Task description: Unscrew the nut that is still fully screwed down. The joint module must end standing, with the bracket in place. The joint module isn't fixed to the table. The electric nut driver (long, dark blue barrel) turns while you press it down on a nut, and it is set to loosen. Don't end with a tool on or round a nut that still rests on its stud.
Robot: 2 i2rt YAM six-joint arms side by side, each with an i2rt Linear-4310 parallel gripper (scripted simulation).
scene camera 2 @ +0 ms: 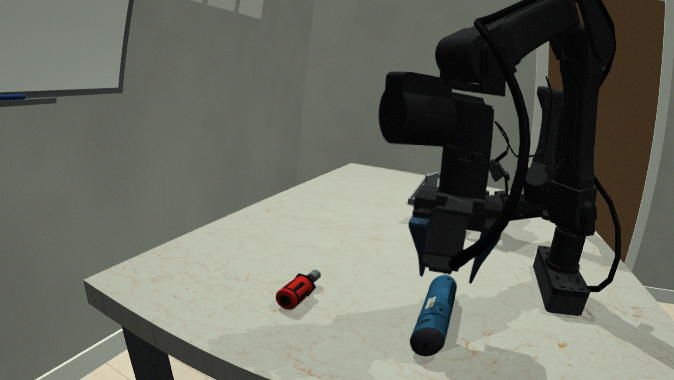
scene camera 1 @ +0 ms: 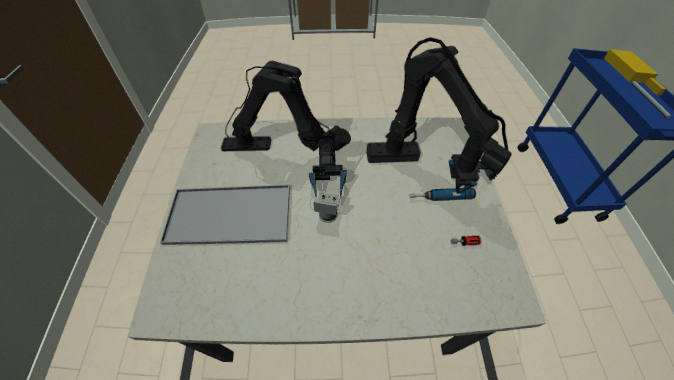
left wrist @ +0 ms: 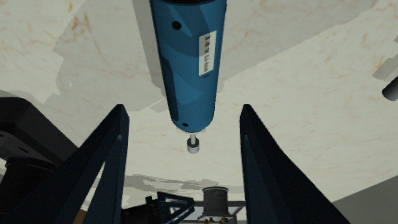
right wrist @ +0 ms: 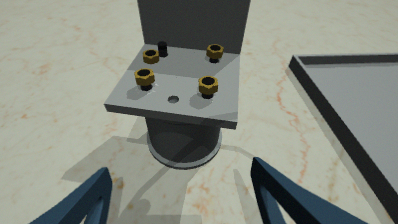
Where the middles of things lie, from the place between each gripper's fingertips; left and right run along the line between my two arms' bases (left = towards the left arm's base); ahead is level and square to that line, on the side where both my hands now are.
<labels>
Right now the joint module [right wrist: 183,146] is 60 mm ahead of my right hand and 10 mm to the left of it. Round my right hand: grey bracket [right wrist: 177,76] 60 mm ahead, 10 mm to the left, 40 mm above; then red-handled hand driver [scene camera 2: 288,297] 120 mm ahead, 460 mm to the left, 20 mm below; then shallow grey tray [scene camera 1: 244,214] 100 mm ahead, 330 mm to the right, 30 mm below.
I see my left gripper [scene camera 2: 446,278] 18 cm short of the red-handled hand driver, 6 cm above it and 3 cm to the right of it. Also, from my left hand: grey bracket (42 cm to the right, 12 cm ahead); then joint module (42 cm to the right, 12 cm ahead, 4 cm below); then shallow grey tray (76 cm to the right, 16 cm ahead, 7 cm below).
</labels>
